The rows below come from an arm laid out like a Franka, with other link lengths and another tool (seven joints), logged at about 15 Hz.
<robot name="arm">
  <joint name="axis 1" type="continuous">
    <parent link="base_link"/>
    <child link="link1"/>
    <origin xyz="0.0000 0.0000 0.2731" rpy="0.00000 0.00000 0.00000"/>
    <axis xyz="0 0 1"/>
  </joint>
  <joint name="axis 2" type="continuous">
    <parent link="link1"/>
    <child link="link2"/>
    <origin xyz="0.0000 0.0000 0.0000" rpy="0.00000 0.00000 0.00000"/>
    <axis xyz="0 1 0"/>
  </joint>
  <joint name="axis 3" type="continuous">
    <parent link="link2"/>
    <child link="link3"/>
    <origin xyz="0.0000 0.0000 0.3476" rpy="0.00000 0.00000 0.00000"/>
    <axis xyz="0 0 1"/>
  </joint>
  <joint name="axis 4" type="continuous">
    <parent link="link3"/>
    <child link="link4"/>
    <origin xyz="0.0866 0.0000 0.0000" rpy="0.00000 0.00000 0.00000"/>
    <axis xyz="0 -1 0"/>
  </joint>
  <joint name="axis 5" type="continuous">
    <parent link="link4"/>
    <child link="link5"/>
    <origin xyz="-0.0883 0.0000 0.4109" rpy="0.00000 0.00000 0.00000"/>
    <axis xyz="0 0 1"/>
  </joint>
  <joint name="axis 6" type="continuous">
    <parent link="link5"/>
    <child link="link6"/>
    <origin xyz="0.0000 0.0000 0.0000" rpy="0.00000 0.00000 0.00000"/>
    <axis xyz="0 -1 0"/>
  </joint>
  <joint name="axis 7" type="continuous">
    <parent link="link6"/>
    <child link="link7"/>
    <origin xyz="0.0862 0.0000 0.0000" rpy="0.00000 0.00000 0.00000"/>
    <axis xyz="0 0 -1"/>
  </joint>
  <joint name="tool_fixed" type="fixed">
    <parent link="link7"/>
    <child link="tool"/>
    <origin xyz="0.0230 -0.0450 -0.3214" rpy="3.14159 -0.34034 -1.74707"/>
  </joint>
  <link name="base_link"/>
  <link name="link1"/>
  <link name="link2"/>
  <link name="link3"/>
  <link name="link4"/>
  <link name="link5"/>
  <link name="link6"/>
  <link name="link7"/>
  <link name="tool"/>
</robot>
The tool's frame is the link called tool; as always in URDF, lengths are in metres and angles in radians. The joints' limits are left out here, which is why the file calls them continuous.
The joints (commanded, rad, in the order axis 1, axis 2, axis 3, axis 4, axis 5, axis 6, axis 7), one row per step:
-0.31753 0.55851 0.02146 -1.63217 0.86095 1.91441 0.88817
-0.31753 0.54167 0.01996 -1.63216 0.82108 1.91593 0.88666
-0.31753 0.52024 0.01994 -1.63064 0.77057 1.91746 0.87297
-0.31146 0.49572 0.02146 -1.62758 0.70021 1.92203 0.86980
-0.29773 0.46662 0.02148 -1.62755 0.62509 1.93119 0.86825
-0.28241 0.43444 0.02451 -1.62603 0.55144 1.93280 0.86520
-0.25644 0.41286 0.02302 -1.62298 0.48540 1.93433 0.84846
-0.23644 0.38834 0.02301 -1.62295 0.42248 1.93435 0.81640
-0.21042 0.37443 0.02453 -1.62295 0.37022 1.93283 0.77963
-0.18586 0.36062 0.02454 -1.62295 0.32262 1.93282 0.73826
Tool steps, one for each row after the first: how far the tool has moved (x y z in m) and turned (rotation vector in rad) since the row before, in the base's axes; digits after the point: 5 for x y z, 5 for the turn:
-0.00311 -0.00954 0.00477 -0.03838 -0.00818 0.02172
-0.00280 -0.01181 0.00699 -0.04982 -0.01974 0.03719
-0.00336 -0.01192 0.00790 -0.06757 -0.01423 0.04491
-0.00227 -0.01036 0.00999 -0.07567 -0.01695 0.04856
-0.00180 -0.00678 0.01436 -0.07153 -0.01864 0.05554
-0.00020 -0.00173 0.00947 -0.06569 -0.01858 0.06895
-0.00010 -0.00446 0.01129 -0.06271 -0.02483 0.07658
0.00048 0.00343 0.00580 -0.04979 -0.01667 0.08406
0.00183 0.00227 0.00670 -0.04648 -0.01965 0.08305

